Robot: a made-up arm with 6 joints.
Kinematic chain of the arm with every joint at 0, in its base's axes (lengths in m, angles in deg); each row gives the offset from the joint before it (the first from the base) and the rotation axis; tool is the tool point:
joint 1: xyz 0 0 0.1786 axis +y
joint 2: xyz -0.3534 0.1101 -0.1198 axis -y
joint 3: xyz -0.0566 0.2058 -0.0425 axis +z
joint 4: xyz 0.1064 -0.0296 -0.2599 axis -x
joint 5: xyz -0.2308 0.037 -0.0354 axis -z
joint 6: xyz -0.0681 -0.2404 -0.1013 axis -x
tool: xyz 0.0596 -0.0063 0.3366
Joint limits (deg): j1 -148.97..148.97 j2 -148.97..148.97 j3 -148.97..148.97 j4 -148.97..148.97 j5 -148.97..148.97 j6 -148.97..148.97
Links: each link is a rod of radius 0.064 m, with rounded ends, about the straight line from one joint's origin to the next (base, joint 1, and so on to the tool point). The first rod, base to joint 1, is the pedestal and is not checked.
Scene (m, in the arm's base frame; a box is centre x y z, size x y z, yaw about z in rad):
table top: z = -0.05
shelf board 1: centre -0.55 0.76 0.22 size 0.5 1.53 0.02 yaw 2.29
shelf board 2: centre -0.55 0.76 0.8 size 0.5 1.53 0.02 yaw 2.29
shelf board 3: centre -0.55 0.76 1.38 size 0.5 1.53 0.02 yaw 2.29
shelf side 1: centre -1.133 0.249 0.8 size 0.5 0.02 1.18 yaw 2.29
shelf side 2: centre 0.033 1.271 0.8 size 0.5 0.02 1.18 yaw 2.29
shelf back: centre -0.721 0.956 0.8 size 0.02 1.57 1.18 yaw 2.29
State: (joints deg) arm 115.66 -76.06 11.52 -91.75 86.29 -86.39
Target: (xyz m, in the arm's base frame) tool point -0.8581 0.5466 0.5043
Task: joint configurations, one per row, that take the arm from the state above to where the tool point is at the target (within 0.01 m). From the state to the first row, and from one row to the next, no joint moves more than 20 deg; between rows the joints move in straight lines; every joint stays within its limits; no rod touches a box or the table.
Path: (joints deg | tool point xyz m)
1: 115.08 -70.40 4.91 -88.91 69.23 -80.16 | 0.8041 0.3117 0.9407
2: 114.50 -64.74 -1.71 -86.08 52.16 -73.92 | 0.6621 0.3322 1.1665
3: 113.92 -59.08 -8.32 -83.24 35.10 -67.69 | 0.4542 0.3183 1.3200
4: 113.34 -53.42 -14.94 -80.40 18.04 -61.46 | 0.2232 0.2706 1.3826
5: 115.50 -37.11 -20.18 -86.97 -0.82 -62.56 | -0.1511 0.2942 1.3559
6: 117.67 -20.81 -25.41 -93.54 -19.68 -63.66 | -0.4495 0.2876 1.1408
7: 119.83 -4.51 -30.65 -100.11 -38.55 -64.77 | -0.5816 0.2422 0.8167
8: 122.00 11.80 -35.89 -106.68 -57.41 -65.87 | -0.5209 0.1615 0.5043
9: 112.52 9.73 -30.52 -108.33 -42.13 -70.34 | -0.6638 0.2941 0.4872
10: 103.04 7.67 -25.15 -109.97 -26.85 -74.82 | -0.7742 0.4290 0.4851
11: 93.56 5.61 -19.78 -111.62 -11.57 -79.30 | -0.8581 0.5466 0.5042

